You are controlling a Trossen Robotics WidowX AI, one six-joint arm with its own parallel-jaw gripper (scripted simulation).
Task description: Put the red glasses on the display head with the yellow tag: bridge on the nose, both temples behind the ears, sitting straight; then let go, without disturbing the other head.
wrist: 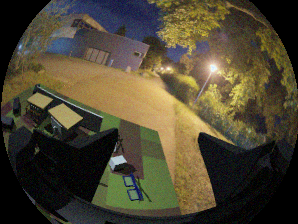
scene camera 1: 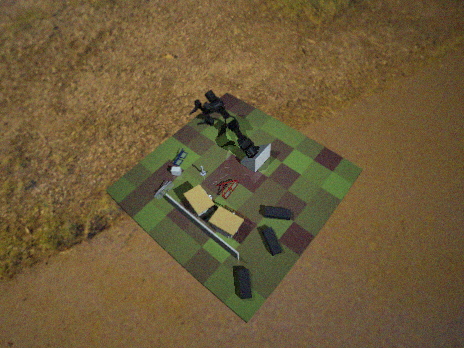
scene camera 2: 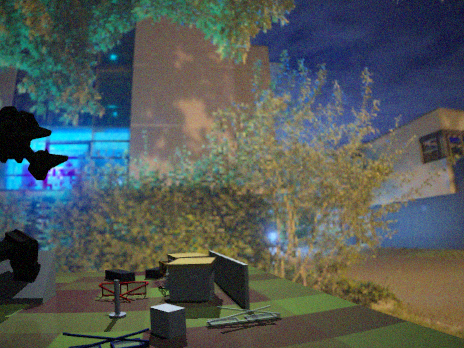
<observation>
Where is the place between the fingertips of the gripper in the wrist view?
159, 135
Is the gripper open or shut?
Open.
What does the gripper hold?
Nothing.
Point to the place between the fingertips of the gripper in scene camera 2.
At 59, 146
</observation>
